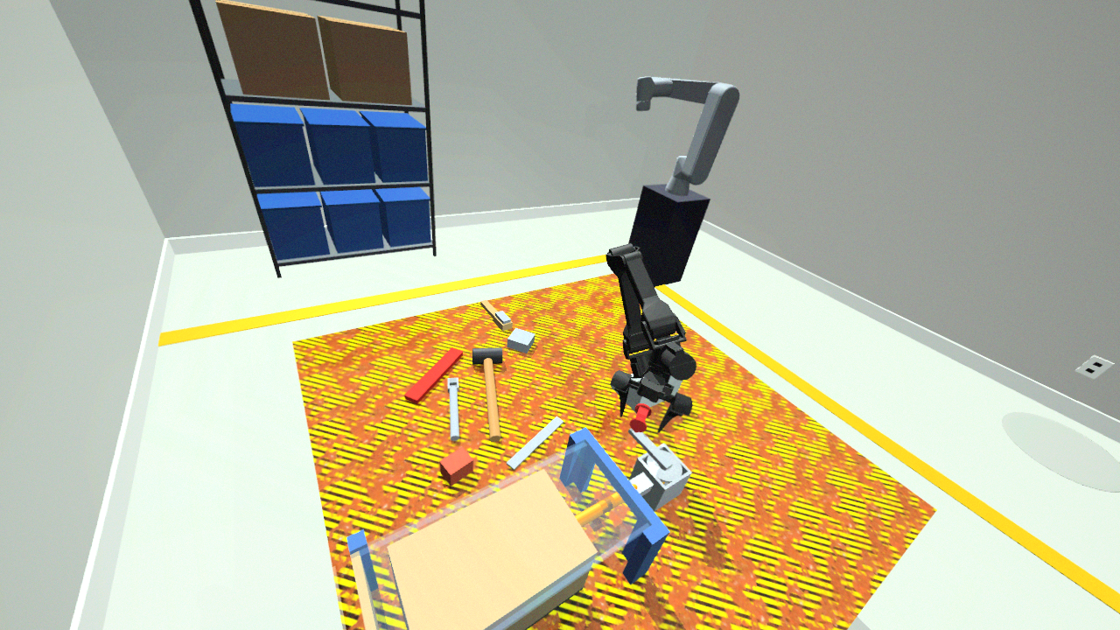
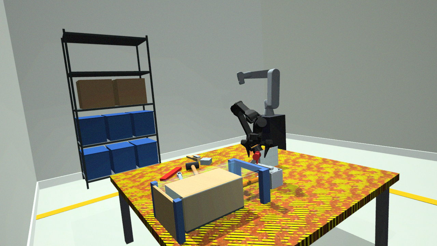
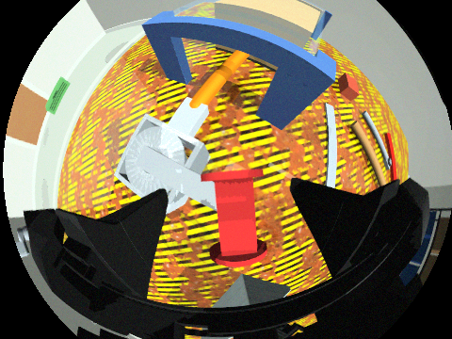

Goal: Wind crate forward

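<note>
My gripper tip is 10 mm past the red grip, 10 mm to the left of it and 10 mm above it. Round my gripper tip: blue steel frame: 140 mm ahead, 90 mm to the left, 40 mm below; then winch handle: 10 mm behind, 30 mm to the left, 40 mm below; then grey winch: 30 mm behind, 80 mm to the left, 110 mm below.
</note>
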